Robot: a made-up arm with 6 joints.
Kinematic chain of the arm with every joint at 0, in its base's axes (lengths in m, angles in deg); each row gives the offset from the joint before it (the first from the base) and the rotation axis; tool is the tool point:
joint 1: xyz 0 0 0.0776 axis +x
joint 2: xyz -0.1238 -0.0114 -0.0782 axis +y
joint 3: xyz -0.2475 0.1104 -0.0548 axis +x
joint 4: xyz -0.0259 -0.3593 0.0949 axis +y
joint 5: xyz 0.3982 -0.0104 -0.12 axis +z
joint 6: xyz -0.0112 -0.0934 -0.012 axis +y
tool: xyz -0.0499 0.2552 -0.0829
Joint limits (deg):
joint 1: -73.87..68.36
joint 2: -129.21..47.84
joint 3: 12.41..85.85
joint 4: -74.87..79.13
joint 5: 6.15..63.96
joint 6: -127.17..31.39
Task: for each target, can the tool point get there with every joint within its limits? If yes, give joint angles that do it. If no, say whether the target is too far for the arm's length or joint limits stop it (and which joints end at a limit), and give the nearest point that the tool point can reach.
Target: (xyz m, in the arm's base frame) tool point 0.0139 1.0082 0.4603
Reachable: no: joint limits stop it (at a limit: joint 1, joint 3, joint 4, joint 5) | nearest point -0.0327 0.6815 0.2950 | short by 0.369 m
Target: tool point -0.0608 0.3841 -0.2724
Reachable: yes | joints 39.20 -30.26 28.62 52.33 33.38 -107.12
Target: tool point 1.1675 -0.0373 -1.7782
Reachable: no: too far | nearest point 0.2553 -0.0122 -0.5274 | short by 1.548 m
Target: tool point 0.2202 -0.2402 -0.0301
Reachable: yes | joints -57.07 -81.76 25.48 26.45 31.91 -6.22
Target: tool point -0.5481 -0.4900 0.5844
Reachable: no: joint limits stop it (at a limit: joint 2, joint 3, joint 4, joint 5, joint 6) | nearest point -0.3077 -0.3269 0.4157 | short by 0.336 m
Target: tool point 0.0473 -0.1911 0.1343
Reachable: yes | joints -16.53 -82.09 63.72 -53.54 31.41 -45.02
